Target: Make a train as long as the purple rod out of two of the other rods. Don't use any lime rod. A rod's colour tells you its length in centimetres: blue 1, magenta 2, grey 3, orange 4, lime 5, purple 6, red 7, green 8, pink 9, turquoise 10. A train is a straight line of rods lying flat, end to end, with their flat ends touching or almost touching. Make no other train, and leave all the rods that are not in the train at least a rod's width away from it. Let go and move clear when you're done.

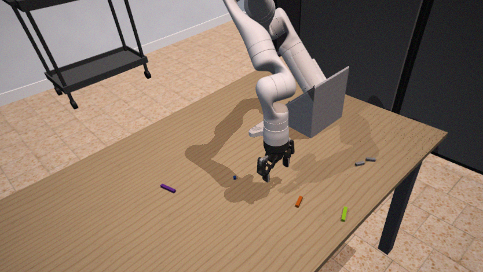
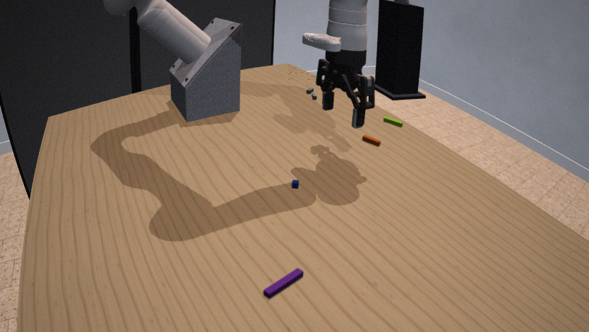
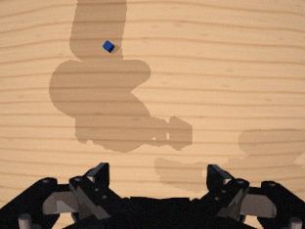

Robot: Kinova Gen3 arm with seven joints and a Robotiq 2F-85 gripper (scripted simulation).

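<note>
My gripper is now 90 mm to the right of the orange rod, 70 mm above it and 20 mm past it. Also, from my hand: lime rod (210 mm to the left, 90 mm behind, 70 mm below); purple rod (280 mm ahead, 240 mm to the right, 70 mm below); blue rod (130 mm to the right, 80 mm ahead, 70 mm below).
</note>
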